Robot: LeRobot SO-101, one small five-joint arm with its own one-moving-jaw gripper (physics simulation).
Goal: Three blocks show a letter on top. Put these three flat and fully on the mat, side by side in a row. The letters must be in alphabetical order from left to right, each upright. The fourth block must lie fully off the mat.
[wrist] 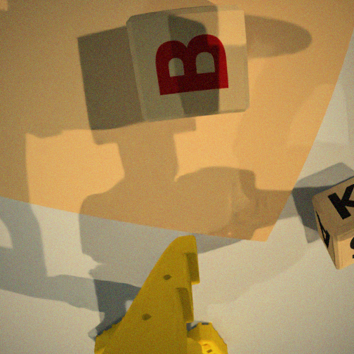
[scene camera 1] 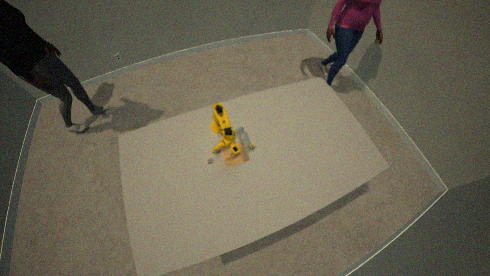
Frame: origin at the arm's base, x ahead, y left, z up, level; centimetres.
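Where they show: hand, its tool point: [scene camera 1: 230,146]; arm's base, origin of its link: [scene camera 1: 220,129].
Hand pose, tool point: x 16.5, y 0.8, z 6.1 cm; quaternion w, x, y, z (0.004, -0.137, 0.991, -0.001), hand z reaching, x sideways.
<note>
Things, the pixels of their top centre, and the offset from my tool point. Level surfaces: height alone.
- orange mat, centre of its top: [scene camera 1: 234,153] dx +2.7, dy +1.6, dz -5.7 cm
- small pale block, centre of its top: [scene camera 1: 209,159] dx +2.4, dy -13.7, dz -3.1 cm
- small block, centre of its top: [scene camera 1: 252,145] dx +2.6, dy +12.8, dz -3.1 cm
- large pale table top, height of its surface: dz -6.1 cm
A white block with a red B on top [wrist: 192,67] lies on the orange mat [wrist: 55,165] [scene camera 1: 242,159] in the wrist view; its letter is turned sideways there. A wooden block [wrist: 332,215] with a black K on its upper face is cut by the right edge, off the mat. In the scene view a small pale block [scene camera 1: 210,161] lies left of the mat and another small block [scene camera 1: 252,146] right of it; their letters are unreadable. My gripper [wrist: 191,242] [scene camera 1: 226,149] is fully open, its fixed jaw tip apart from the B block. A fourth block cannot be made out.
The yellow arm [scene camera 1: 222,122] stands behind the mat on the large pale table top [scene camera 1: 280,200]. Two people, one in black [scene camera 1: 20,45] and one in pink [scene camera 1: 356,17], are beyond the table. Arm shadows fall across the mat.
</note>
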